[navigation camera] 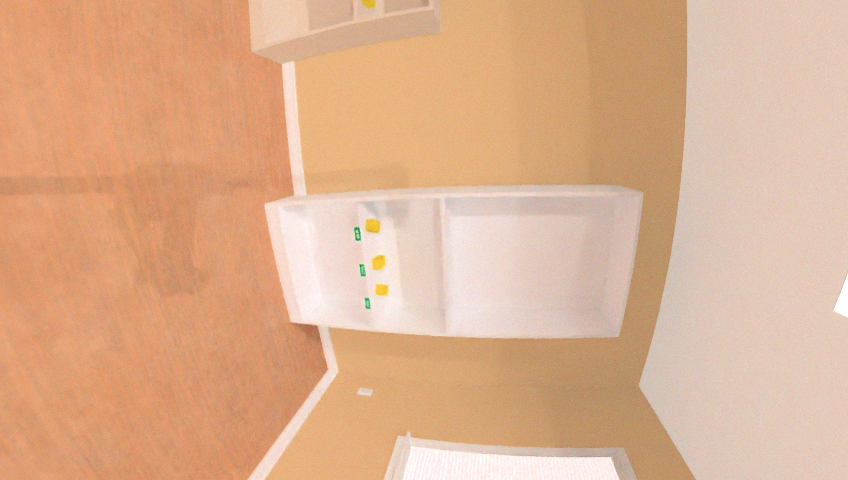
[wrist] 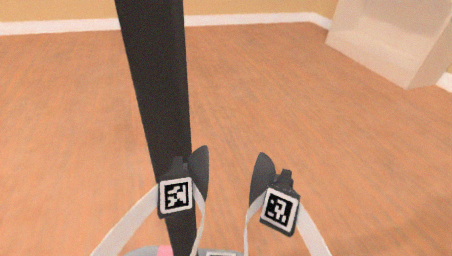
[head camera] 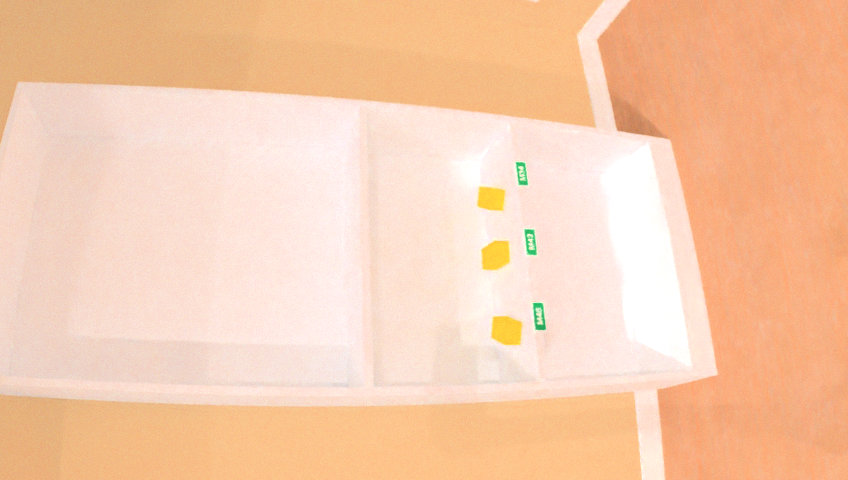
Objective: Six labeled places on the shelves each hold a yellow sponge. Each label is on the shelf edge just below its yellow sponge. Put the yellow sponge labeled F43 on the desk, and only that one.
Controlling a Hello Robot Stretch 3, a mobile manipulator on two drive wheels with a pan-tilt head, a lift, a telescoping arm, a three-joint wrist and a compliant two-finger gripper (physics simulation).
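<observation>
A white shelf unit (head camera: 365,249) (navigation camera: 443,261) appears sideways in the head and navigation views. In the head view it holds three yellow sponges: an upper one (head camera: 491,198), a middle one (head camera: 495,255) and a lower one (head camera: 507,330). Beside them are green labels: upper (head camera: 521,173), middle (head camera: 530,242) and lower (head camera: 539,316). The middle one seems to end in 43, but its first characters are blurred; the others are also hard to read. My gripper (wrist: 231,167) is open and empty above the floor, away from the shelves. The desk does not show.
A second shelf unit (navigation camera: 357,36), partly cut off at the top of the navigation view, shows part of a yellow sponge (navigation camera: 368,2). A pale shelf unit (wrist: 430,60) stands at the wrist view's upper right. A dark post (wrist: 157,75) stands left of the fingers. A window frame (navigation camera: 511,447) shows low in the navigation view.
</observation>
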